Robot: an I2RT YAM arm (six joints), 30 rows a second.
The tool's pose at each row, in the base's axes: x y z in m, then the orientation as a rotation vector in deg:
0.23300 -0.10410 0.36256 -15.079 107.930 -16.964
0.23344 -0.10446 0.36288 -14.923 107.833 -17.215
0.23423 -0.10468 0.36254 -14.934 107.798 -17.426
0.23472 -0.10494 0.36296 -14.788 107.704 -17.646
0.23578 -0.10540 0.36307 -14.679 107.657 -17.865
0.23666 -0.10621 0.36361 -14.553 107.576 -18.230
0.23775 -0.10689 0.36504 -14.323 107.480 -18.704
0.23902 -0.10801 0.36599 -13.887 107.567 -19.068
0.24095 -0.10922 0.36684 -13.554 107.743 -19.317
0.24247 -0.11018 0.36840 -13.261 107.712 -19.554
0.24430 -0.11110 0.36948 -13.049 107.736 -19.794
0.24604 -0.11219 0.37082 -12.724 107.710 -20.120
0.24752 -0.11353 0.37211 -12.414 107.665 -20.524
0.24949 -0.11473 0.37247 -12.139 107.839 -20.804
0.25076 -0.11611 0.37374 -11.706 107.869 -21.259
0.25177 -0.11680 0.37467 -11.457 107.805 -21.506
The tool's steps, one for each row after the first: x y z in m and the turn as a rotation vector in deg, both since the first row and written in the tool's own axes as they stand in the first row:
-0.00031 -0.00046 0.00034 0.264 -0.045 -0.019
-0.00019 -0.00058 0.00121 0.407 -0.043 -0.132
-0.00064 -0.00099 0.00156 0.644 -0.091 -0.143
-0.00093 -0.00149 0.00257 0.854 -0.093 -0.177
-0.00143 -0.00247 0.00329 1.177 -0.102 -0.274
-0.00283 -0.00362 0.00392 1.628 -0.101 -0.353
-0.00372 -0.00504 0.00491 2.073 0.069 -0.231
-0.00470 -0.00653 0.00656 2.374 0.301 -0.121
-0.00627 -0.00801 0.00757 2.684 0.328 -0.037
-0.00752 -0.00930 0.00903 2.946 0.406 -0.009
-0.00892 -0.01083 0.01034 3.331 0.458 0.052
-0.01011 -0.01257 0.01143 3.764 0.505 0.064
-0.01067 -0.01390 0.01327 4.055 0.742 0.117
-0.01176 -0.01566 0.01418 4.569 0.882 0.189
-0.01269 -0.01666 0.01489 4.870 0.881 0.236

